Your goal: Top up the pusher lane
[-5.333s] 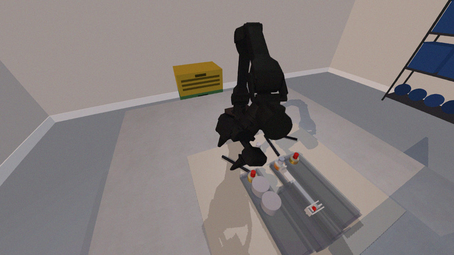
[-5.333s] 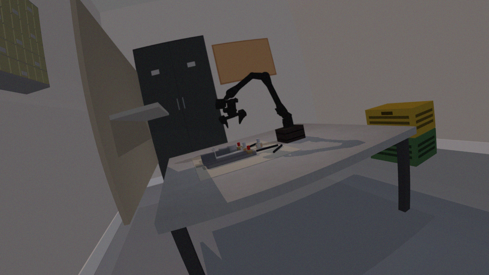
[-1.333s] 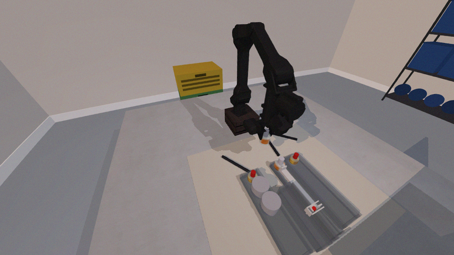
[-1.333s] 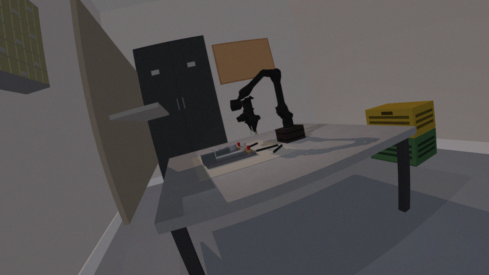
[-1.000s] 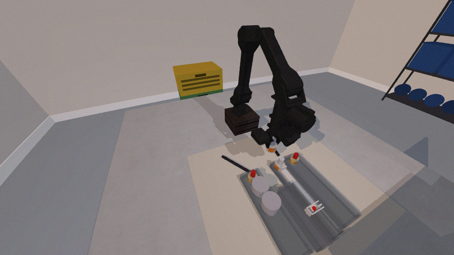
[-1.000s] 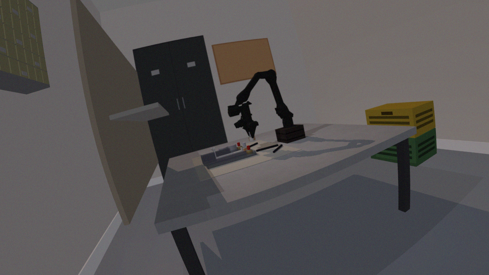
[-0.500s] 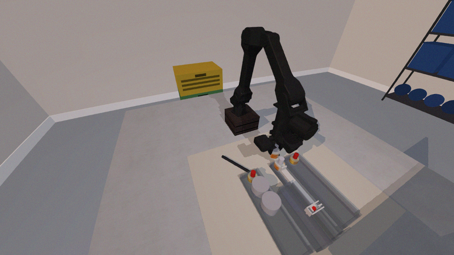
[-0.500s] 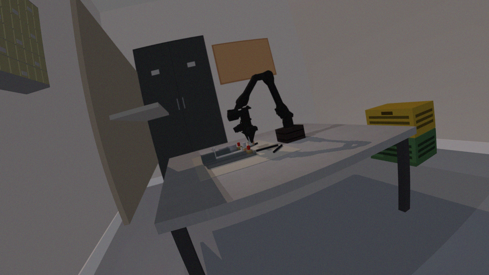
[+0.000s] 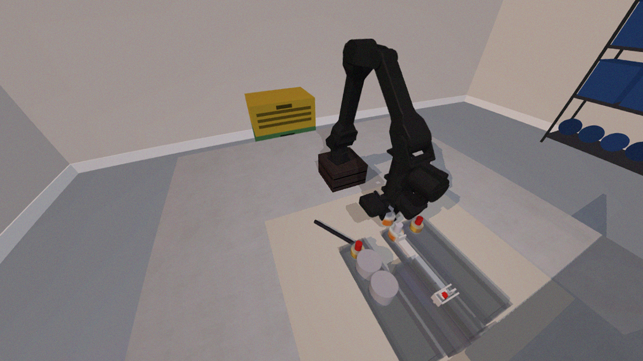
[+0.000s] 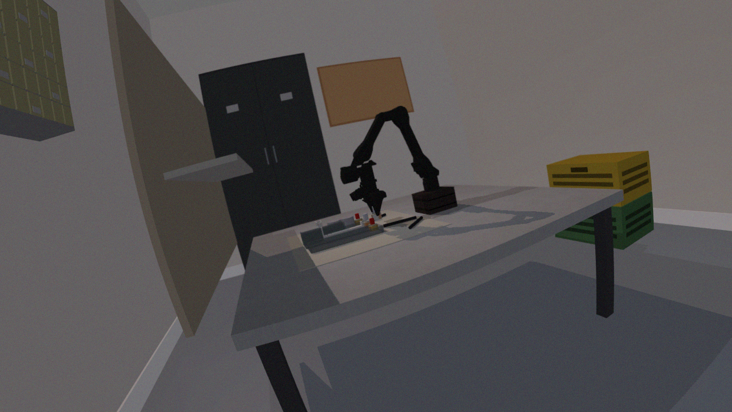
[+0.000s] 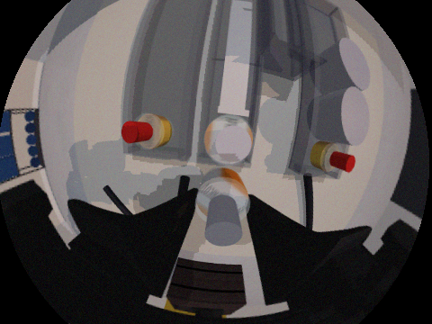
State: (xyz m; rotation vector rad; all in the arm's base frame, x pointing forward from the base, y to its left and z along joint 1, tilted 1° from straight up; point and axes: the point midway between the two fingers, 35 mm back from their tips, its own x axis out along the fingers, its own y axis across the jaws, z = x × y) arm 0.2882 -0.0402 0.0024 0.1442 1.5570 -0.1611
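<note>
My gripper tip is now 19 cm short of the rack, 6 cm to the left of it and 3 cm above it. Round my gripper tip: red mark: 22 cm ahead, 8 cm to the right, 2 cm above.
</note>
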